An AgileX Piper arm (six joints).
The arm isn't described. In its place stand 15 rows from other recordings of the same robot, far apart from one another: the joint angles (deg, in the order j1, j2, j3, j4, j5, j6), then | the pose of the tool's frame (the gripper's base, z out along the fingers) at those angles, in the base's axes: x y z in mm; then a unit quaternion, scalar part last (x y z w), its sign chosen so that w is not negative.
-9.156 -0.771 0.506 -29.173 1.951 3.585 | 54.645 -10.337 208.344 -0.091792 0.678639 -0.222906 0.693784
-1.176 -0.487 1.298 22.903 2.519 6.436 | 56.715 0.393 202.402 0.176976 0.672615 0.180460 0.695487
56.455 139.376 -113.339 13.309 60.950 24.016 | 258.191 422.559 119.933 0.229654 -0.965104 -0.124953 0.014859
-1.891 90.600 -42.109 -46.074 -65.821 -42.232 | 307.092 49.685 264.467 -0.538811 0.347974 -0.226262 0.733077
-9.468 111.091 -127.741 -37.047 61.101 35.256 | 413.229 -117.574 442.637 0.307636 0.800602 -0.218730 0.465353
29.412 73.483 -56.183 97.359 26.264 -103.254 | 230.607 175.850 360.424 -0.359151 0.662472 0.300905 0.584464
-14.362 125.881 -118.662 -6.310 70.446 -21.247 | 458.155 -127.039 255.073 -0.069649 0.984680 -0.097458 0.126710
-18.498 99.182 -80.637 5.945 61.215 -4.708 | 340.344 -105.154 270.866 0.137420 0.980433 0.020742 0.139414
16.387 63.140 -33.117 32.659 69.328 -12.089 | 123.414 84.183 227.685 0.130035 -0.956363 -0.257549 0.046149
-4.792 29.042 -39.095 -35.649 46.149 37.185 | 79.536 -45.049 345.063 0.225848 0.801251 -0.154158 0.532188
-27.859 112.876 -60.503 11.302 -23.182 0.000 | 362.589 -199.590 160.793 0.295332 0.787580 -0.113994 0.528680
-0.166 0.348 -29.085 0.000 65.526 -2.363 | -8.493 0.025 272.919 -0.016751 0.873580 -0.010734 0.486273
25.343 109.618 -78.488 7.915 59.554 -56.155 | 332.625 169.490 195.262 -0.625949 0.776586 0.048618 0.052330
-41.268 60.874 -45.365 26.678 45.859 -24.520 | 168.535 -108.887 295.418 0.240430 0.906069 0.019245 0.347654
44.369 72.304 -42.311 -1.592 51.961 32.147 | 150.116 144.060 229.117 -0.112977 0.987016 0.061017 0.096504
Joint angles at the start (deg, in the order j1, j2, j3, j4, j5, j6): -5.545, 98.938, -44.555, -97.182, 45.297, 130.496
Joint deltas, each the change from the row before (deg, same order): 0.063, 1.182, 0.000, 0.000, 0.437, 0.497; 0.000, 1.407, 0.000, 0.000, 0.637, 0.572; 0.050, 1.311, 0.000, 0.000, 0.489, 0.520; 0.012, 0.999, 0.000, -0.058, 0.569, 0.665; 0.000, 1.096, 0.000, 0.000, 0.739, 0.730; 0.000, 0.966, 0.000, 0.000, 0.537, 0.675; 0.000, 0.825, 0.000, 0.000, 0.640, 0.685; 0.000, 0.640, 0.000, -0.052, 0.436, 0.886; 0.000, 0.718, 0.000, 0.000, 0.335, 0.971
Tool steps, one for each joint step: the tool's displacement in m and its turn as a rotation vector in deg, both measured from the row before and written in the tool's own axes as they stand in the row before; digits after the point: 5 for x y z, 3 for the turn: 0.00494, 0.00079, 0.00339, 0.700, 0.431, -0.370; 0.00566, 0.00045, 0.00423, 0.986, 0.424, -0.433; 0.00548, 0.00075, 0.00373, 0.795, 0.446, -0.450; 0.00388, 0.00028, 0.00291, 0.743, 0.166, -0.107; 0.00418, 0.00005, 0.00319, 0.938, 0.122, -0.075; 0.00383, 0.00017, 0.00277, 0.740, 0.171, -0.042; 0.00308, -0.00008, 0.00234, 0.758, 0.007, 0.067; 0.00242, 0.00005, 0.00179, 0.514, 0.010, 0.369; 0.00295, 0.00015, 0.00199, 0.500, 0.141, 0.426
